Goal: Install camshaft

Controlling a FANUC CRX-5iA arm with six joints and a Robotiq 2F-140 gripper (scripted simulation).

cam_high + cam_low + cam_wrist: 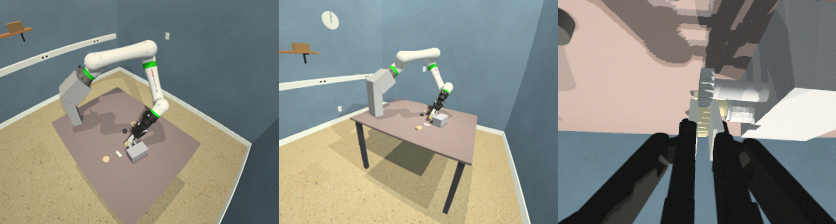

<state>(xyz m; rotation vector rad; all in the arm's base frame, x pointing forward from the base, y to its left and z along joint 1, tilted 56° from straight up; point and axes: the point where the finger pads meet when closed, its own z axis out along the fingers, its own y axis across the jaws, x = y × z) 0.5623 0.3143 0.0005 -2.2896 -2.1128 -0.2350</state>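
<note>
My gripper is now 30 mm above the grey crank gear and 10 mm to the right of it. The rest, counted from my hand: grey bar (190 mm to the left, 80 mm below, 80 mm behind); then small black disc (160 mm behind, 90 mm below, 20 mm to the left); then white block (140 mm to the right, 90 mm below, 20 mm ahead).
</note>
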